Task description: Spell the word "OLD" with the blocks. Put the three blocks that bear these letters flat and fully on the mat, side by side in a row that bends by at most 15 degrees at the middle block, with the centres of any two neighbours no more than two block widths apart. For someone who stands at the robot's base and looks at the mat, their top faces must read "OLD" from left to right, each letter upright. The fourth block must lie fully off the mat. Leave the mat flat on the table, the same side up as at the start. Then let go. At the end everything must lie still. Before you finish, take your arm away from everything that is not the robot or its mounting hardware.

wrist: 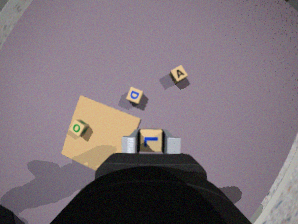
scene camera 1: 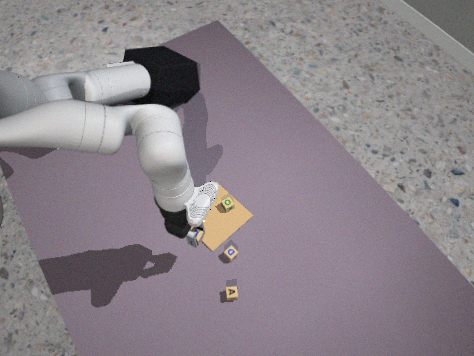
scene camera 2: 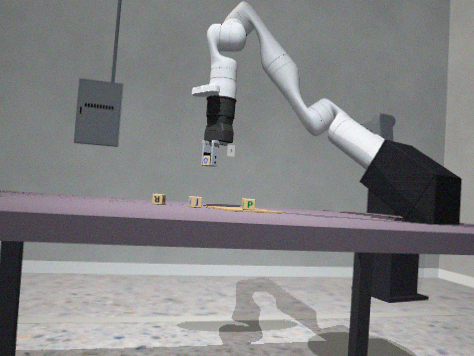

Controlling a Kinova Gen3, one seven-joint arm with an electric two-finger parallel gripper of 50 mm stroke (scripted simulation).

Labels:
my gripper: wrist 150, 137; scene camera 1; scene camera 2
same spot on my gripper: (scene camera 1: 193, 242) = (scene camera 2: 202, 154)

